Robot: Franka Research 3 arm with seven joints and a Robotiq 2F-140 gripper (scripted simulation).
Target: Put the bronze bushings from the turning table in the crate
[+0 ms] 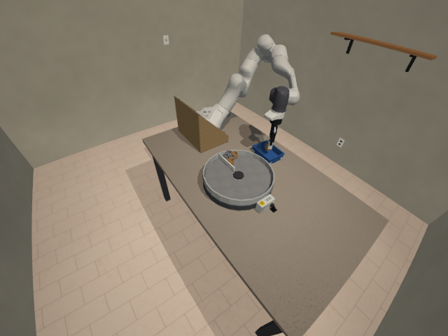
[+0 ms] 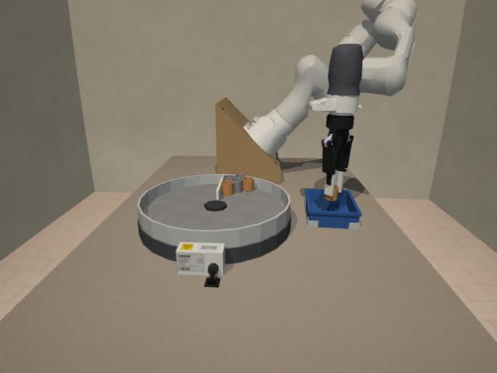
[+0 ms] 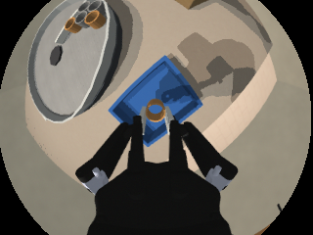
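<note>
The blue crate is 8 cm below my hand. Round my hand: grey turning table (35 cm to the right, 5 cm below, 4 cm ahead).
</note>
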